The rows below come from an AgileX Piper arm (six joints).
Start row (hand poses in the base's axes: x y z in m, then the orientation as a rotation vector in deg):
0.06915, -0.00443, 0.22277, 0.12, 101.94, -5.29
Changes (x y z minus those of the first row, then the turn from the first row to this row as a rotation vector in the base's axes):
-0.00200, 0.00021, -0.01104, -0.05, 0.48, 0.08
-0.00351, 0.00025, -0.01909, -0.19, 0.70, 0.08
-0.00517, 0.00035, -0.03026, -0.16, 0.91, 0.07
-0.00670, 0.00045, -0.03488, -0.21, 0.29, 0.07
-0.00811, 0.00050, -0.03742, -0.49, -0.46, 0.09
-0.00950, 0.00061, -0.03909, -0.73, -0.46, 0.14
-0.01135, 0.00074, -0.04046, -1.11, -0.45, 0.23
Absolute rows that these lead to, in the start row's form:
0.06715, -0.00422, 0.21173, -0.01, 102.42, -5.28
0.06564, -0.00418, 0.20368, -0.12, 102.63, -5.41
0.06398, -0.00408, 0.19251, -0.10, 102.84, -5.40
0.06245, -0.00398, 0.18789, -0.11, 102.22, -5.43
0.06104, -0.00393, 0.18535, -0.29, 101.46, -5.65
0.05965, -0.00382, 0.18368, -0.51, 101.44, -5.83
0.05780, -0.00369, 0.18231, -0.86, 101.43, -6.10

